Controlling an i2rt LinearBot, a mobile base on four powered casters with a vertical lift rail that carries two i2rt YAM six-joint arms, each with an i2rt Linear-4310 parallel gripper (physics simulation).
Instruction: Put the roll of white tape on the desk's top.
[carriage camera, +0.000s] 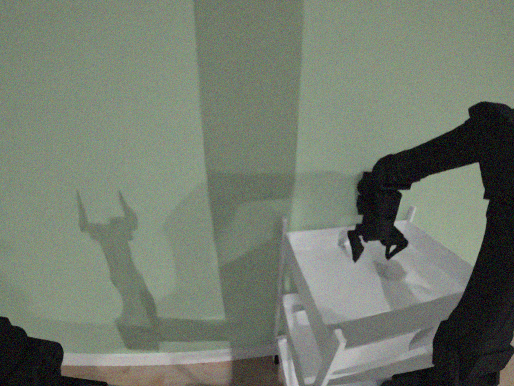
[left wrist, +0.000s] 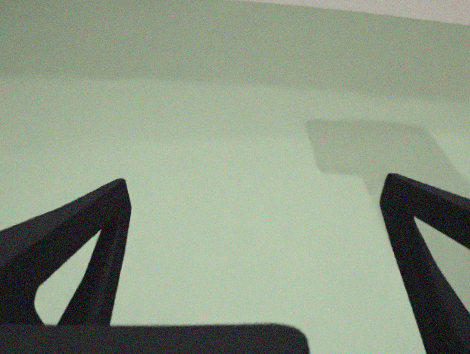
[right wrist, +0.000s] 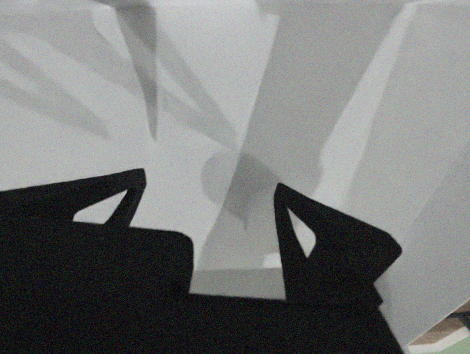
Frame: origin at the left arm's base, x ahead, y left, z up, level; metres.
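Seen in the pictures: left gripper, fingertip midpoint: (left wrist: 257, 190); right gripper, fingertip midpoint: (carriage camera: 370, 259) (right wrist: 211, 183).
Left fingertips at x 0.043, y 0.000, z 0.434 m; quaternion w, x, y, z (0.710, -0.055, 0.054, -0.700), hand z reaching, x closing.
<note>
A point is followed by its place in that frame.
A small whitish rounded thing (carriage camera: 343, 240), probably the roll of white tape, stands on the top tray of the white cart (carriage camera: 400, 319) {x 0.135, y -0.644, z 0.023 m}, near its back left. It is partly behind a finger of my right gripper (carriage camera: 372, 259) (right wrist: 212, 179). The right gripper is open and empty, pointing down over the tray. In the right wrist view a pale patch (right wrist: 272, 260) {x 0.181, y -0.726, z 0.023 m} shows beside the finger at the right; the roll's outline is unclear there. My left gripper (left wrist: 257, 190) {x 0.043, y 0.000, z 0.434 m} is open and empty, facing the green wall. The desk does not show.
The cart's raised tray walls and corner posts (carriage camera: 338, 345) {x 0.049, y -0.446, z 0.135 m} stand around the right gripper's work area, with lower shelves below. The green wall (carriage camera: 125, 125) {x 0.359, y -0.052, z 0.391 m} rises behind the cart. Wooden floor (carriage camera: 175, 375) {x 0.289, y 0.027, z -0.643 m} shows at the bottom. Arm shadows cross the tray and wall.
</note>
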